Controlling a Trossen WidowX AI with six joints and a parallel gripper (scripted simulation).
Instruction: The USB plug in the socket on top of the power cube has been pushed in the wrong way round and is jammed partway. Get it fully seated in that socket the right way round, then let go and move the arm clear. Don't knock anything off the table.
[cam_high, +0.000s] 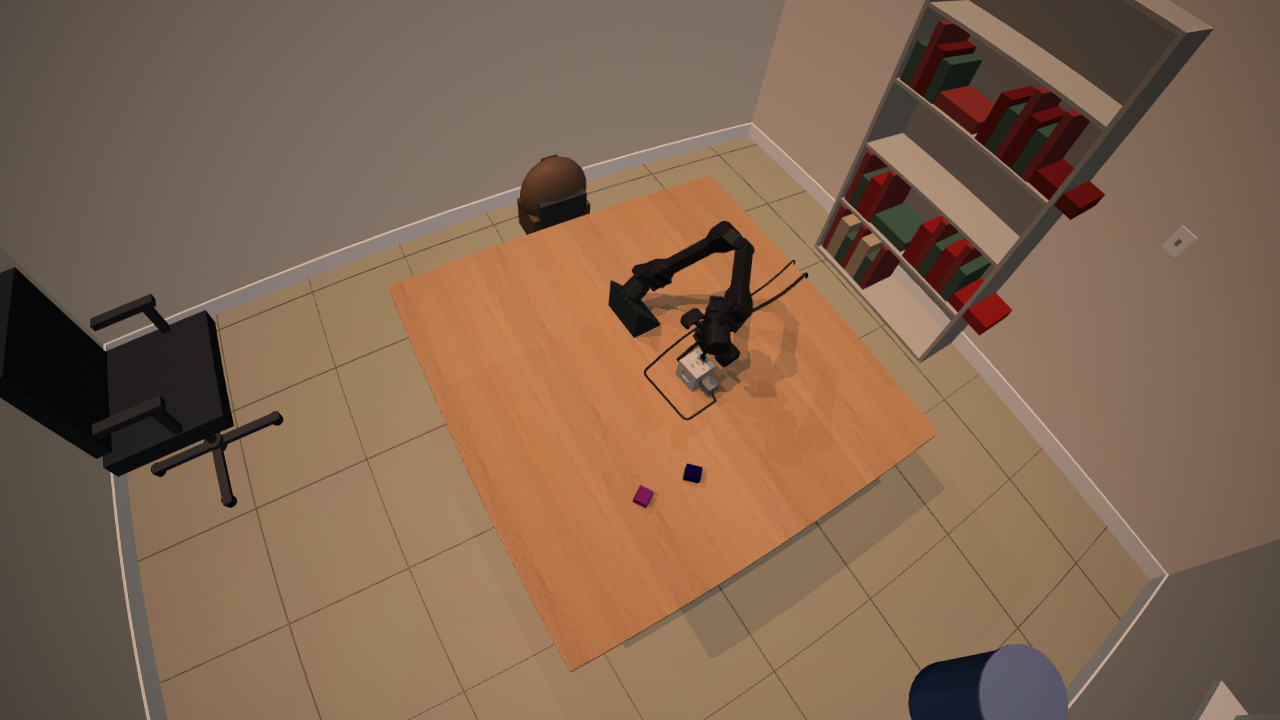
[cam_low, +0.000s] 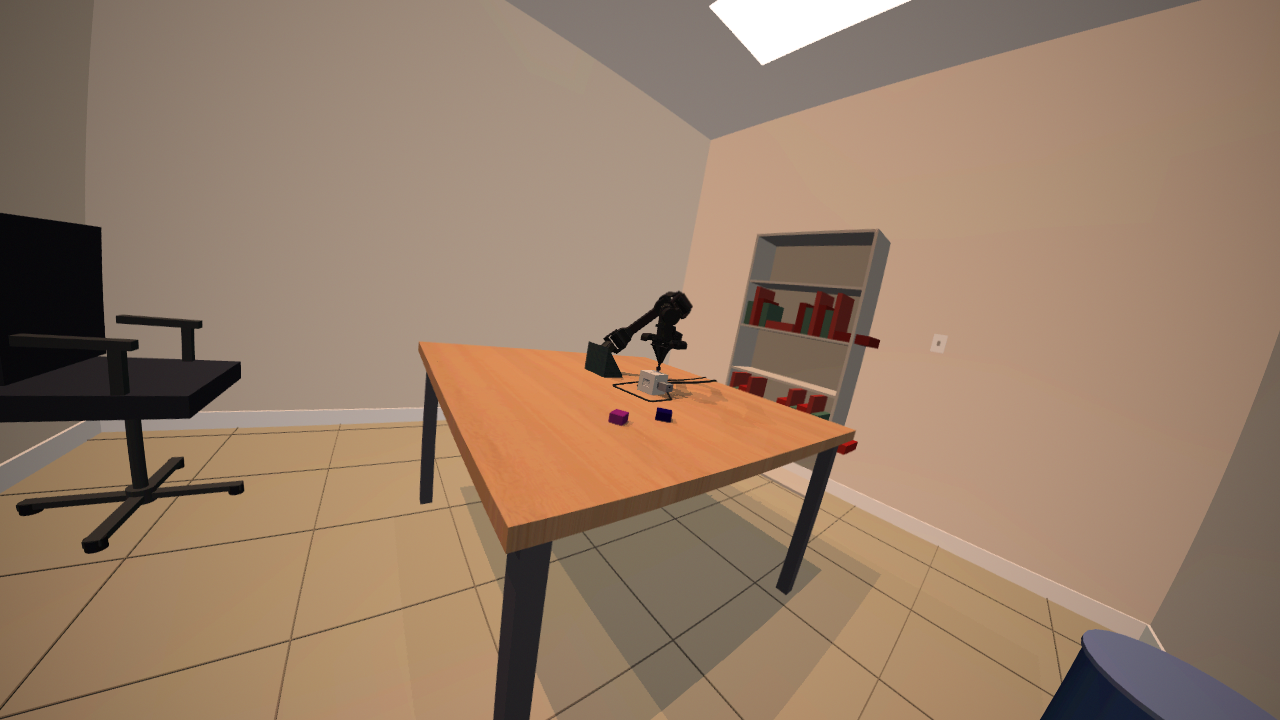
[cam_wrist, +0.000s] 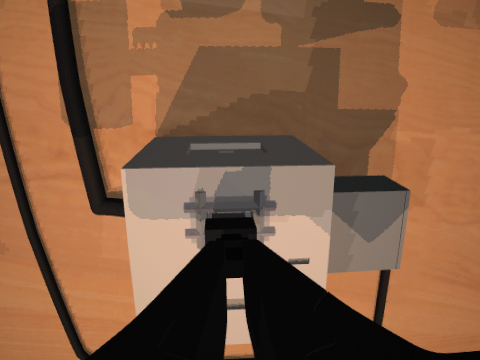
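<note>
Right now my gripper tip is 2 cm above the black USB plug. Round my gripper tip: framed USB socket: 4 cm below; then dark blue cube: 28 cm ahead, 17 cm to the right, 10 cm below; then magenta cube: 29 cm ahead, 33 cm to the right, 10 cm below.
</note>
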